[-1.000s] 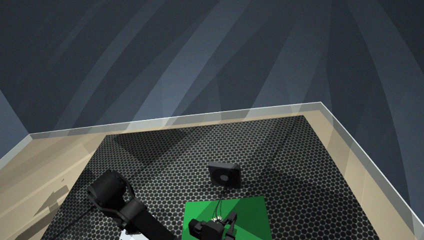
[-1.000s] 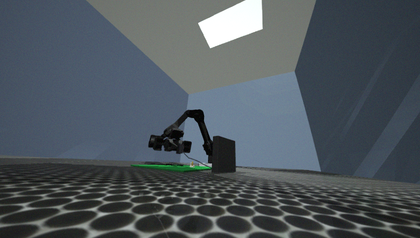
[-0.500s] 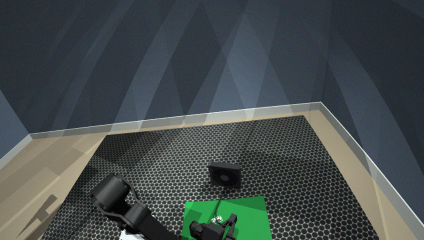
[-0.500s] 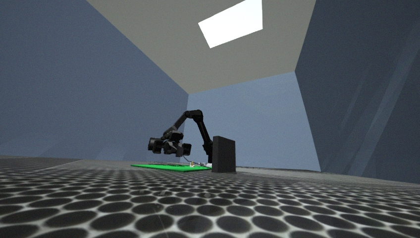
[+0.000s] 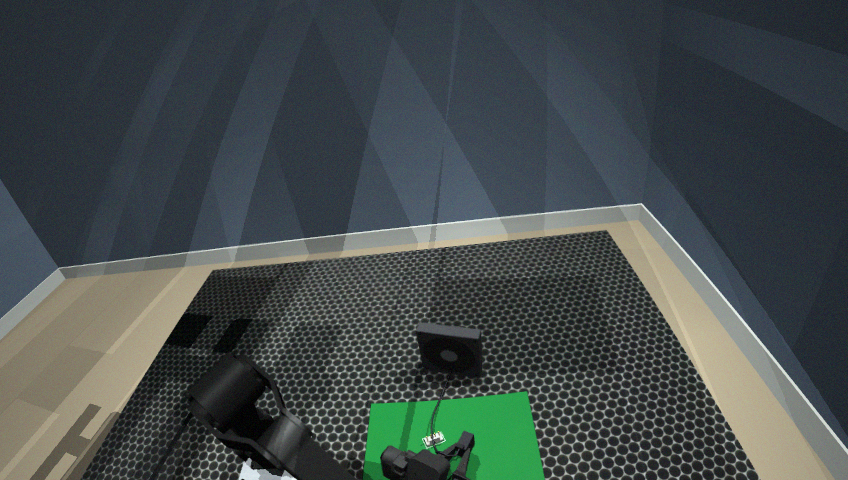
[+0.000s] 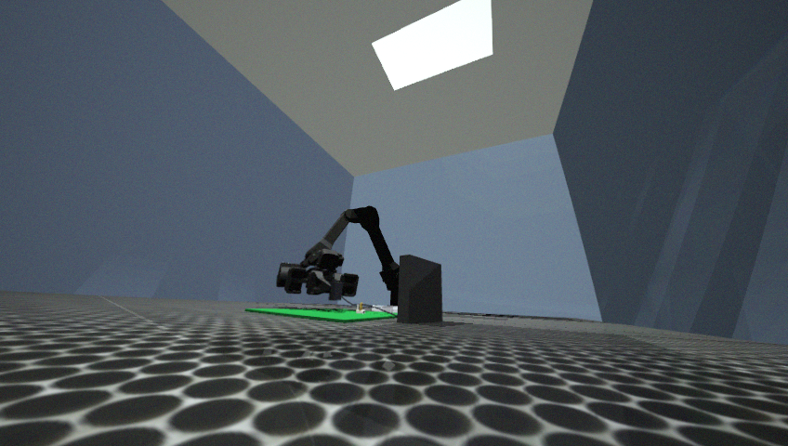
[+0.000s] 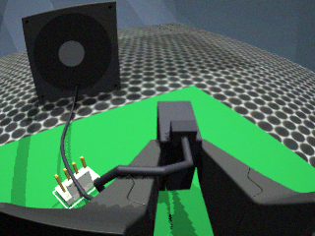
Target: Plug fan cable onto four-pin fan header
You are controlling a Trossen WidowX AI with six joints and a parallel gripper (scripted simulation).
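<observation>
The green board is 2 cm behind my gripper tip, 1 cm to the left of it and 7 cm below it. From my gripper tip the other things lie so: black fan 20 cm to the left; fan cable plug 1 cm to the left, 1 cm below.
</observation>
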